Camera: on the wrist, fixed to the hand. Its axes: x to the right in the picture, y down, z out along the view.
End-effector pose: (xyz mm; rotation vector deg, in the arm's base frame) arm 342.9 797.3 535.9 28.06 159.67 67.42
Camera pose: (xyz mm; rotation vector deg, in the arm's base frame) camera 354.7 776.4 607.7 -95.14 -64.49 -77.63
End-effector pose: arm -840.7 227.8 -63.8 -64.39 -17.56 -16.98
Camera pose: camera -832.6 188.1 -127.7 -83.95 58.12 44.69
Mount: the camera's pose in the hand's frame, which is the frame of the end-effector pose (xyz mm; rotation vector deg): -14.1 40.3 -62.5 -29.26 22.42 85.92
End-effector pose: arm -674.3 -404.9 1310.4 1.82 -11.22 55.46
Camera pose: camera -705.7 -386.4 1244.1 -50.53 -4.04 134.37
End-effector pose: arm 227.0 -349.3 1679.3 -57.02 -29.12 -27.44
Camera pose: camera 251.2 -383.3 1616.2 -81.80 44.80 33.76
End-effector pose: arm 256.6 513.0 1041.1 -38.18 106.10 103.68
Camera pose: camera 242.5 451.4 1082.8 -16.54 -72.72 -101.45
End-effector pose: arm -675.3 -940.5 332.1 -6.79 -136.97 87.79
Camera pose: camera -647.3 -871.8 317.2 119.32 106.86 -44.97
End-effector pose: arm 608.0 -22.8 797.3 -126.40 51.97 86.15
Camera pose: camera 622.4 -84.7 838.3 62.39 -90.05 -56.83
